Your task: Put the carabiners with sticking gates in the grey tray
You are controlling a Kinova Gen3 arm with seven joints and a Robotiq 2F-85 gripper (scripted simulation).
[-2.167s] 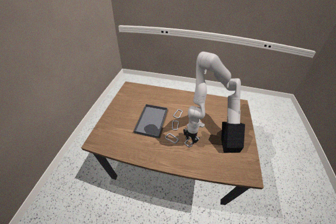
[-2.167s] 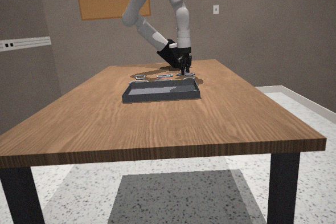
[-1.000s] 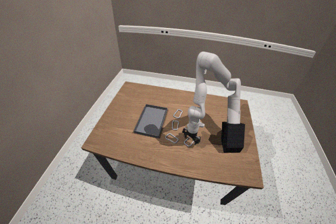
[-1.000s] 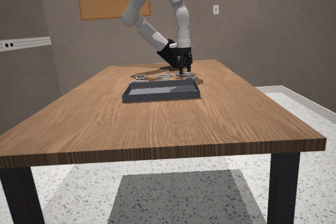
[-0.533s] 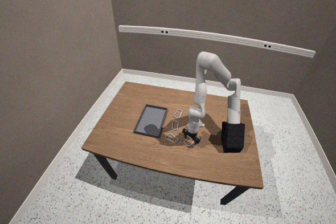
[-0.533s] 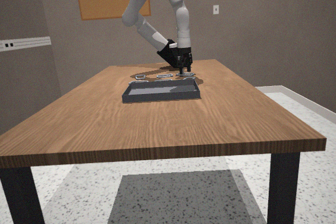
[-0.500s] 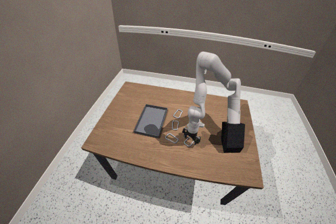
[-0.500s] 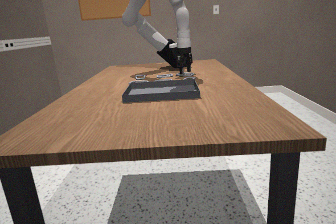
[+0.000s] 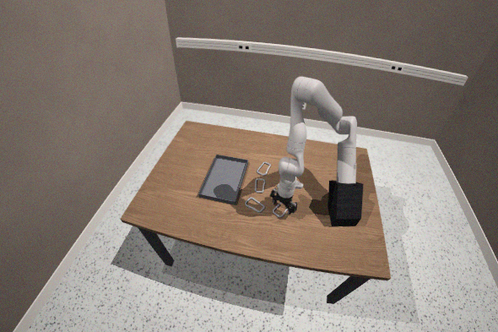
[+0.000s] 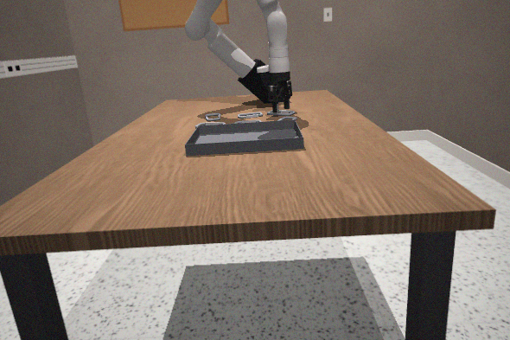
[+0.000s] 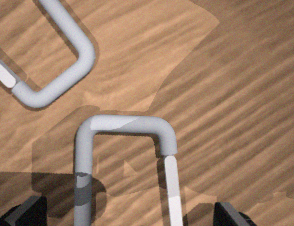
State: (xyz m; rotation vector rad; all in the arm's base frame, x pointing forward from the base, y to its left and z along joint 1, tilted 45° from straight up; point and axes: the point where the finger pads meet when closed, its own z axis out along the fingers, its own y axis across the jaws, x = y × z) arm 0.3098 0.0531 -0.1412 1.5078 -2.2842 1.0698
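My gripper is now 30 mm past the carabiner gate, 10 mm to the left of it and 10 mm above it. From my hand the other things lie so: grey tray: 340 mm ahead, 110 mm to the right, 10 mm below.
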